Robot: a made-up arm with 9 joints.
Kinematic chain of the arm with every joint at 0, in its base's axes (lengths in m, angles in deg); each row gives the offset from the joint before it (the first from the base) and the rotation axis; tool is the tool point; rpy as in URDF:
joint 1: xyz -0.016 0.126 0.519 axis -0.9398 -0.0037 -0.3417
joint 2: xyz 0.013 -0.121 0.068 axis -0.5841 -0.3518 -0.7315
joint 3: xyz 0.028 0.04 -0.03 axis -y
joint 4: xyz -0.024 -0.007 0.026 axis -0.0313 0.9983 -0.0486
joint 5: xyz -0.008 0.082 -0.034 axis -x
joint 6: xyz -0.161 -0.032 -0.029 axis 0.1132 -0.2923 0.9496
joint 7: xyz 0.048 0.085 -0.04 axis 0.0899 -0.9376 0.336
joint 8: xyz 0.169 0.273 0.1 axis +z
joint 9: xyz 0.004 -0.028 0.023 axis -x
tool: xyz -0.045 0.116 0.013 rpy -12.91 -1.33 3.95
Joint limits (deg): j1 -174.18..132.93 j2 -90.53..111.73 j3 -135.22..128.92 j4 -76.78..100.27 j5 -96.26..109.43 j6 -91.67..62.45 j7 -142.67..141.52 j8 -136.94..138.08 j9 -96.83..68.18
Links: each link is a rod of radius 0.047 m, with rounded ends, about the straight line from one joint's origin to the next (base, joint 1, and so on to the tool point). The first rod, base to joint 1, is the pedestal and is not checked.
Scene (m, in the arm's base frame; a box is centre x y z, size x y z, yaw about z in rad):
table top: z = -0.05
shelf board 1: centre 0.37 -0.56 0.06 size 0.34 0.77 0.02 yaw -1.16
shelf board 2: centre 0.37 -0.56 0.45 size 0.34 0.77 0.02 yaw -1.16
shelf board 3: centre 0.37 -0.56 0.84 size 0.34 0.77 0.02 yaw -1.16
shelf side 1: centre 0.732 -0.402 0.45 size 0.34 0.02 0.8 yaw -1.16
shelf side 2: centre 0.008 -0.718 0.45 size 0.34 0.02 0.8 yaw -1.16
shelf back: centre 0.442 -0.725 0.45 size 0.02 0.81 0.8 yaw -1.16
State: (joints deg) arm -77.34 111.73 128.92 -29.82 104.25 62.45 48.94 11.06 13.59
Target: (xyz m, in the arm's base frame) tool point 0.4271 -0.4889 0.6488
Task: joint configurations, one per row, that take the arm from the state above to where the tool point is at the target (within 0.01 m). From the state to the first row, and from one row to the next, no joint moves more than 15 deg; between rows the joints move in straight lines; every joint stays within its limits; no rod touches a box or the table.
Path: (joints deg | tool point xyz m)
1: -82.14 111.73 123.98 -26.74 105.54 50.49 44.95 16.50 21.35 | 0.4206 -0.4091 0.2532
2: -86.93 111.73 119.04 -23.67 106.84 38.53 40.97 21.95 29.10 | 0.4024 -0.3581 0.2504
3: -91.73 111.73 114.10 -20.59 108.14 26.58 36.98 27.39 36.86 | 0.3728 -0.3049 0.2524
4: -96.52 111.73 109.17 -17.51 109.43 14.62 32.99 32.83 44.62 | 0.3348 -0.2500 0.2608
5: -95.97 107.89 117.76 -30.63 106.75 12.42 27.83 24.26 35.71 | 0.3496 -0.2606 0.4561
6: -95.41 104.06 126.35 -43.75 104.06 10.22 22.67 15.69 26.80 | 0.3024 -0.2026 0.6488
7: -84.91 104.71 126.99 -43.15 102.25 23.05 27.13 11.02 22.06 | 0.3728 -0.2621 0.6565
8: -74.41 105.36 127.64 -42.56 100.44 35.88 31.60 6.35 17.32 | 0.4222 -0.3299 0.6551
9: -63.91 106.01 128.28 -41.96 98.63 48.71 36.06 1.68 12.58 | 0.4423 -0.4070 0.6502
10: -53.41 106.66 128.92 -41.37 96.81 61.54 40.52 -2.99 7.84 | 0.4271 -0.4889 0.6489

